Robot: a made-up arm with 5 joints.
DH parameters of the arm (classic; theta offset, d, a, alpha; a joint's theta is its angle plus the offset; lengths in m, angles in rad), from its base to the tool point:
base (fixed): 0.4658 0 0.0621 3.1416
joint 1: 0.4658 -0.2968 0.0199 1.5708
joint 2: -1.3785 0 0.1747 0
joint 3: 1.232 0 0.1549 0
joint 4: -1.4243 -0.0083 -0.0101 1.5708
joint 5: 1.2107 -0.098 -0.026 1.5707
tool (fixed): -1.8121 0.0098 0 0
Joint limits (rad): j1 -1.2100..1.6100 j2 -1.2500..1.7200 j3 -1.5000..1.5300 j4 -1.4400..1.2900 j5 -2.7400..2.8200
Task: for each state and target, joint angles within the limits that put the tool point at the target. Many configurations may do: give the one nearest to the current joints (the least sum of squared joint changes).
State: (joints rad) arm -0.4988 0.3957 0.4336 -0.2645 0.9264
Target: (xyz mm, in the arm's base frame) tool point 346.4 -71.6 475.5
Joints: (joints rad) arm 0.2456 0.0171 0.2266 -0.3605 0.8910
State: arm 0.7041 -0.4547 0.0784 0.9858 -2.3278
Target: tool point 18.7 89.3 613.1
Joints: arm 0.8515 -1.1210 -0.5160 0.7246 -2.4328
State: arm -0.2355 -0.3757 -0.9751 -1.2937 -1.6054
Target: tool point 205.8 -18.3 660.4
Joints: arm 0.2361 -0.1955 -0.2321 -1.4400 -1.5190
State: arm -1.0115 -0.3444 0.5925 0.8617 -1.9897
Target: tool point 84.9 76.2 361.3
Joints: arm -1.0032 -0.9258 0.8168 1.2900 -1.9190
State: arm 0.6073 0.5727 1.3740 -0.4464 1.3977
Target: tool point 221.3 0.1 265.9
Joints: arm 0.1033 -0.0688 1.4990 -0.6587 1.4898
